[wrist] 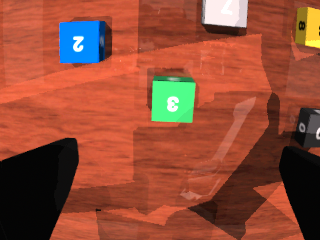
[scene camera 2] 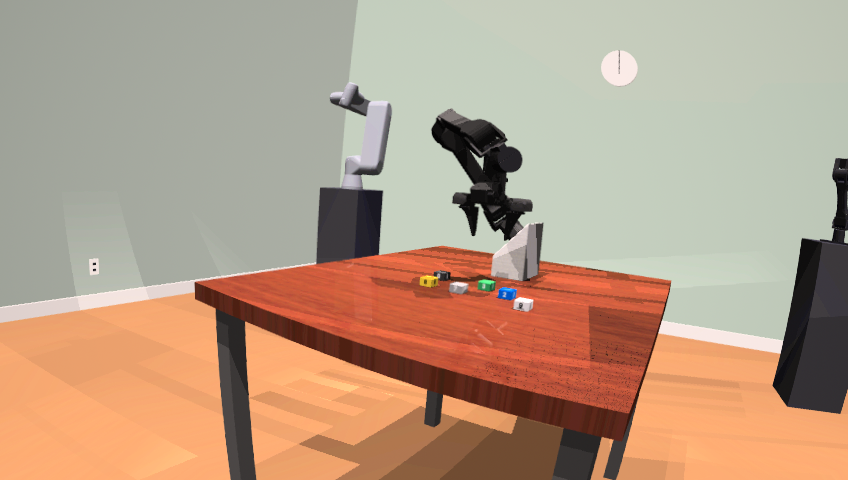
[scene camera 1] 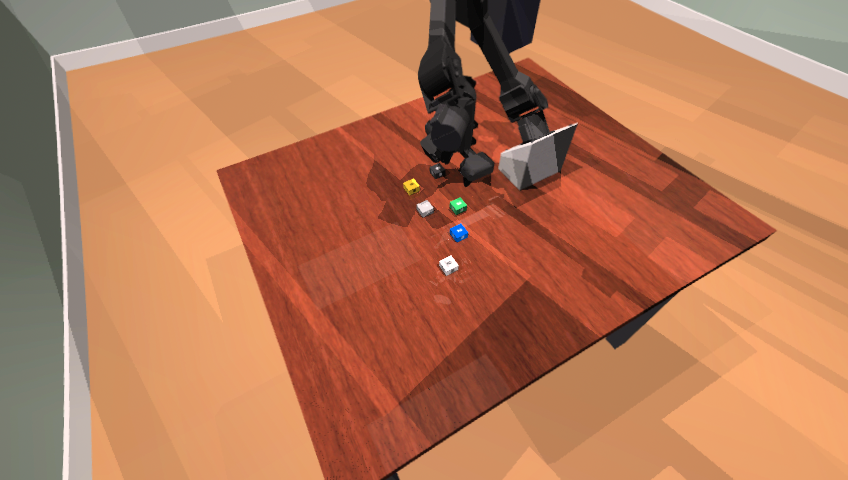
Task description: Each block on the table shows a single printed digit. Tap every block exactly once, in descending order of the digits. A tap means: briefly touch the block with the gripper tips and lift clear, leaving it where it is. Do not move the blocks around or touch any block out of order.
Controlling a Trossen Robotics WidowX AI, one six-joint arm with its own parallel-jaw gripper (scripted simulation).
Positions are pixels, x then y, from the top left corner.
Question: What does my gripper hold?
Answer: Nothing.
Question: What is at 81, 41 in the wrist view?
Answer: A blue 2 block.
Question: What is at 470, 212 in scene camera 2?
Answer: My gripper.
